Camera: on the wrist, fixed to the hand. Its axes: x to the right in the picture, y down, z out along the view.
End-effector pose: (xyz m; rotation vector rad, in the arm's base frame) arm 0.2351 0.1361 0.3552 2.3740 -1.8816 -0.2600
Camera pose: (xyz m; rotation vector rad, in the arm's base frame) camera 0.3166 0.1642 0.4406 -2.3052 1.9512 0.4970
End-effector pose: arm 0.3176 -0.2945 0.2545 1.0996 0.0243 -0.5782
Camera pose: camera 0.2993 -0.2266 0.1556 1.0683 -0.2198 -0.6739
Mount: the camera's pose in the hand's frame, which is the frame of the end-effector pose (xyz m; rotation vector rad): -0.0153 -0.0686 -0.0989 0.0475 -0.2395 0.0400
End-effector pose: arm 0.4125 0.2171 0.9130 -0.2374 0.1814 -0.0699
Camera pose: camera 0.3758 0.1295 0.8375 -0.1929 -0.0538 -0.0057
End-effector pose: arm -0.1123 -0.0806 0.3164 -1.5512 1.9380 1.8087
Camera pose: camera -0.0040 -0.1345 0.3078 -1.2258 1.8970 1.8514
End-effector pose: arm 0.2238 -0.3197 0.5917 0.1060 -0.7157 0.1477
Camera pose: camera 0.2879 -0.3742 0.5043 0.1565 -0.9538 0.1924
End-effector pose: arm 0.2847 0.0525 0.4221 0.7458 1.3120 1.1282
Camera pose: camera 0.2044 -0.0008 0.3483 0.9163 1.1290 1.0079
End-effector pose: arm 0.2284 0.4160 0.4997 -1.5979 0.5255 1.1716
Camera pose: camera 0.3186 0.3482 0.5443 -1.3889 0.4272 1.3495
